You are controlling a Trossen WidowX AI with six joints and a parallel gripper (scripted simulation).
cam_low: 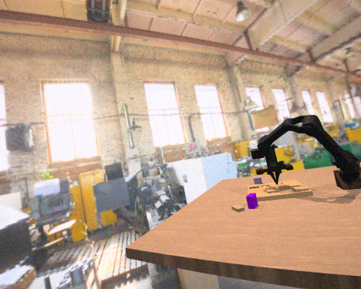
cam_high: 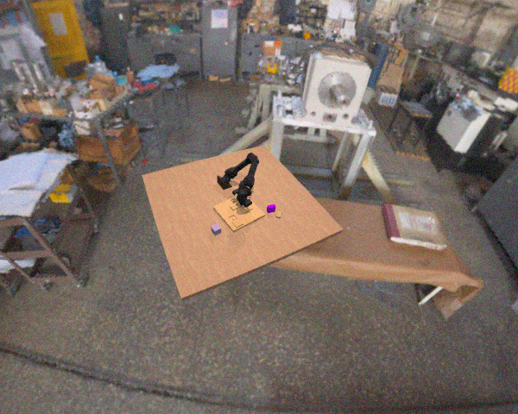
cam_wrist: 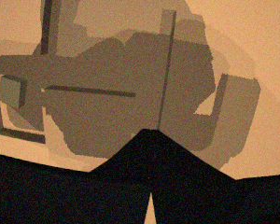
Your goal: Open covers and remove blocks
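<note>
Now: the tan puzzle board 30 mm to the right of my gripper tip, 30 mm below it and 10 mm ahead of it. From my gripper tip the other things lie so: lilac block (290 mm to the right, 80 mm ahead, 20 mm below); magenta block (180 mm to the left, 150 mm ahead, 20 mm below).
</note>
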